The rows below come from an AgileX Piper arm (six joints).
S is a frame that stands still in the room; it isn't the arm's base.
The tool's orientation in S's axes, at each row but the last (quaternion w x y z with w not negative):
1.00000, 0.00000, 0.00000, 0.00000
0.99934, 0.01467, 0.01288, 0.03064
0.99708, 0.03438, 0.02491, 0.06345
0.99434, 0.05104, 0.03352, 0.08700
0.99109, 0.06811, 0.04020, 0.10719
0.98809, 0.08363, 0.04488, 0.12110
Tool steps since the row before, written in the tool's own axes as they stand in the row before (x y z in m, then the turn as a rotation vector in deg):
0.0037, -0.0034, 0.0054, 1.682, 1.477, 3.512
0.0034, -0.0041, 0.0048, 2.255, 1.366, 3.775
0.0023, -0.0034, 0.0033, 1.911, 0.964, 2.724
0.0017, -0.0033, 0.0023, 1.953, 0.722, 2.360
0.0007, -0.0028, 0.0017, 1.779, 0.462, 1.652
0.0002, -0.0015, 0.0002, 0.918, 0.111, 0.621
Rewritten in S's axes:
0.0037, -0.0034, 0.0054, 1.682, 1.477, 3.512
0.0038, -0.0040, 0.0046, 2.267, 1.394, 3.757
0.0029, -0.0033, 0.0029, 1.920, 1.021, 2.697
0.0024, -0.0032, 0.0018, 1.975, 0.826, 2.307
0.0014, -0.0028, 0.0012, 1.792, 0.626, 1.582
0.0006, -0.0014, -0.0001, 0.929, 0.237, 0.567

